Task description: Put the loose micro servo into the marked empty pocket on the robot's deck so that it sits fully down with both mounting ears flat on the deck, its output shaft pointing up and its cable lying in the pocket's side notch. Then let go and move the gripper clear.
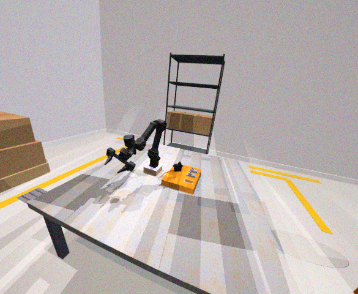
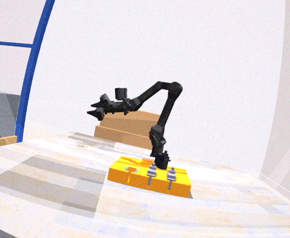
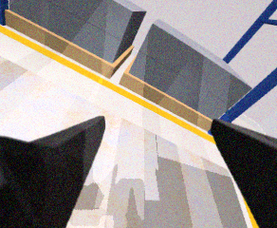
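Right now my gripper tip is 42 cm to the right of the orange robot deck, 27 cm short of it and 19 cm above it.
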